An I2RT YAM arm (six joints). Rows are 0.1 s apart.
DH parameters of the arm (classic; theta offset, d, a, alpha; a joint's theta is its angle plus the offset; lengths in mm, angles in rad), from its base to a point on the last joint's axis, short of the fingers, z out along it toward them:
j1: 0 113.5 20 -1.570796
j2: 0 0 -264 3.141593
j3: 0.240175 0 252.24 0
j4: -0.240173 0 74 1.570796
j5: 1.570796 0 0 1.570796
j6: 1.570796 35.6 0 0
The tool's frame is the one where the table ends.
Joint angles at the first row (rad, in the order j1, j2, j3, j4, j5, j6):
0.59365 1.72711 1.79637 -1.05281 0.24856 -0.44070
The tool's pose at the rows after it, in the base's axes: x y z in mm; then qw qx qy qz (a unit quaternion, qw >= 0):
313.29 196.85 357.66 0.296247 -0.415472 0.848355 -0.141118
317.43 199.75 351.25 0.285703 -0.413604 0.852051 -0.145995
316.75 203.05 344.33 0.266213 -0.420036 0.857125 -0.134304
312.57 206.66 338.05 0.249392 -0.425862 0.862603 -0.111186
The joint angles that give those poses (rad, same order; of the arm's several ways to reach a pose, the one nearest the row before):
0.59384 1.76007 1.82005 -1.04770 0.34829 -0.42246
0.59498 1.78394 1.82807 -1.05640 0.35852 -0.41268
0.60103 1.79984 1.83009 -1.08568 0.33345 -0.39893
0.61121 1.80263 1.81727 -1.10659 0.28836 -0.37683

